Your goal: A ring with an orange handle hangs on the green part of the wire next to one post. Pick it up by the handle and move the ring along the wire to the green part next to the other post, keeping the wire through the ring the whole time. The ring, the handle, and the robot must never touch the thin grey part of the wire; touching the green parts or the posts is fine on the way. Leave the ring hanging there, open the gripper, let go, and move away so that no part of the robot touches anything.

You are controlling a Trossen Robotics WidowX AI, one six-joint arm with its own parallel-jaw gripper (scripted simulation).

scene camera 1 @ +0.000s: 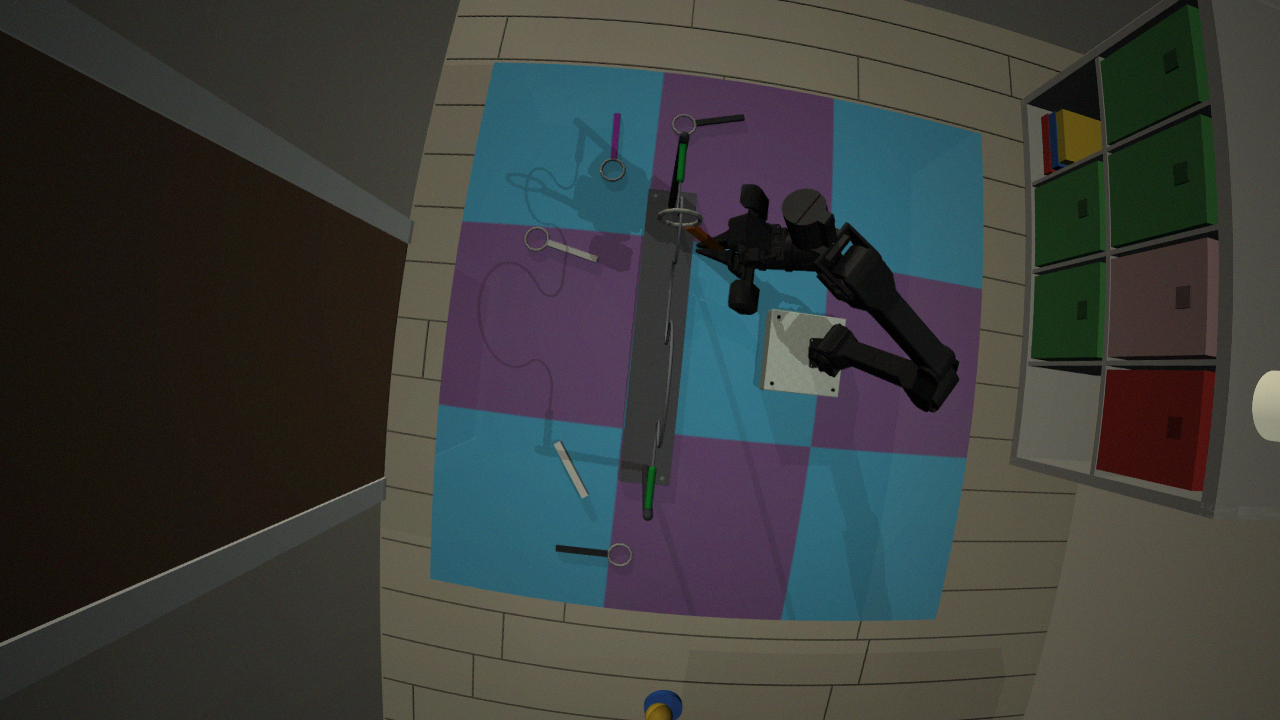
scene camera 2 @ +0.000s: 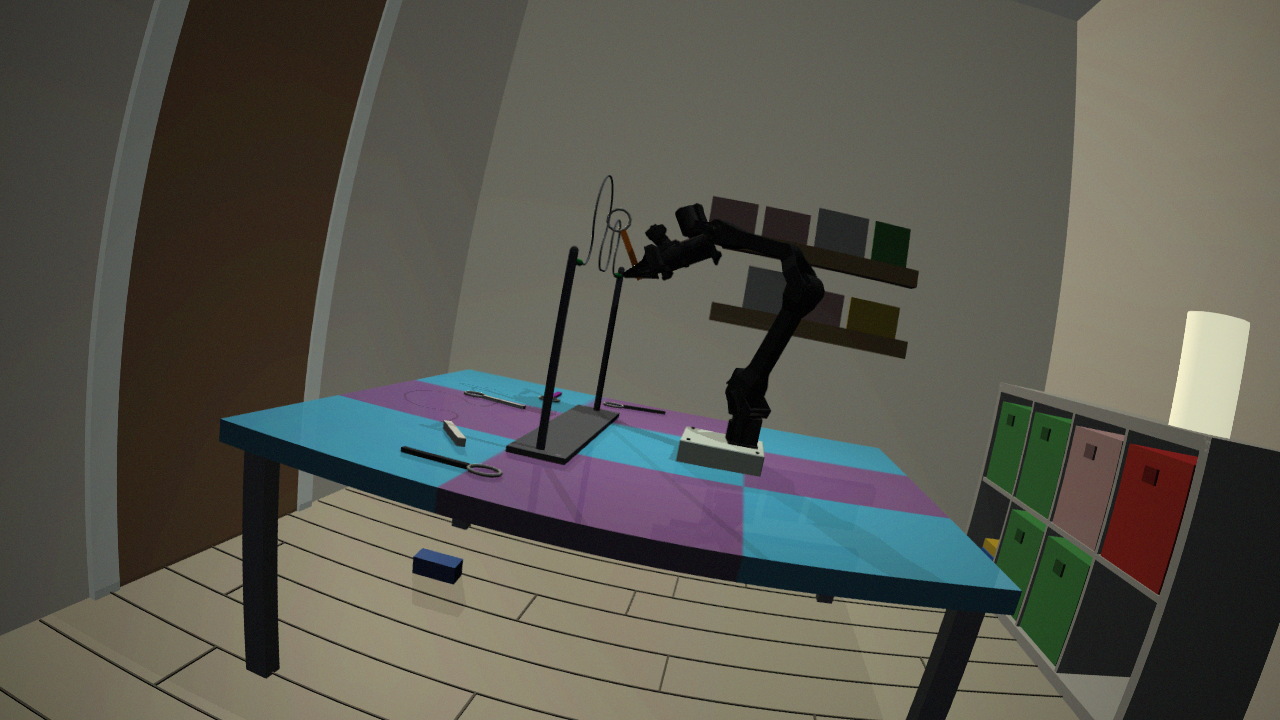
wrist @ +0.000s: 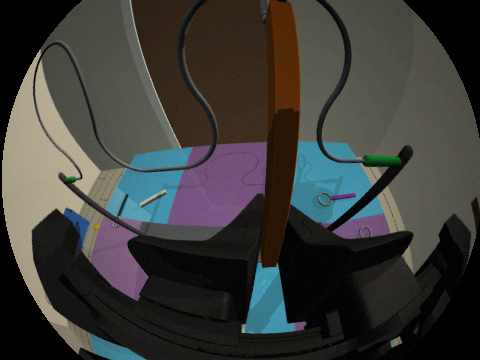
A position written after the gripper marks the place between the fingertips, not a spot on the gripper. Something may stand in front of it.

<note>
The gripper (scene camera 1: 696, 248) carries a ring.
The gripper also shows in scene camera 2 (scene camera 2: 623, 275) and in the wrist view (wrist: 266, 199).
</note>
